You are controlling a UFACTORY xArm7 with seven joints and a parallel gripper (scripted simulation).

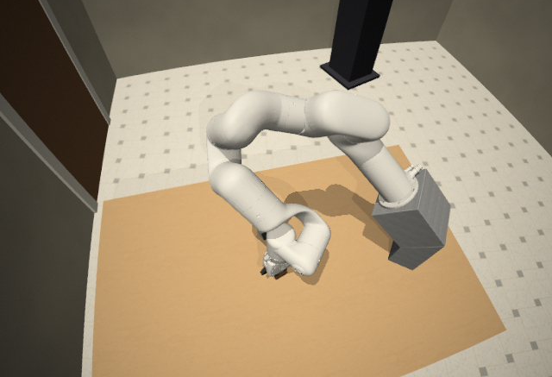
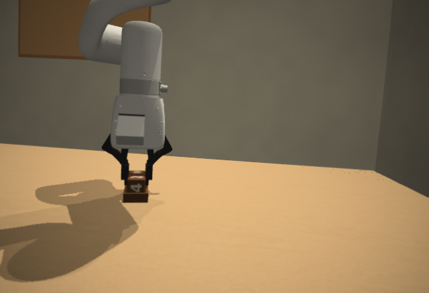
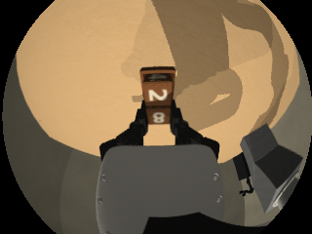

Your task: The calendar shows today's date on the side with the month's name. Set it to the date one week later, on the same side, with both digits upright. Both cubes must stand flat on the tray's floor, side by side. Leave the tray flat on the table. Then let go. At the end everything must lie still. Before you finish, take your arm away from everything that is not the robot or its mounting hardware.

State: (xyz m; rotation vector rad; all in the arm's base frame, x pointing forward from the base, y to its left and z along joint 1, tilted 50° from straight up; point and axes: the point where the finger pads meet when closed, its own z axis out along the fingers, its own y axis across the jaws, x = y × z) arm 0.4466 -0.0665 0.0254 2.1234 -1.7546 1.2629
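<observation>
The brown tray lies 30 mm below my hand and 20 mm to the right of it.
</observation>
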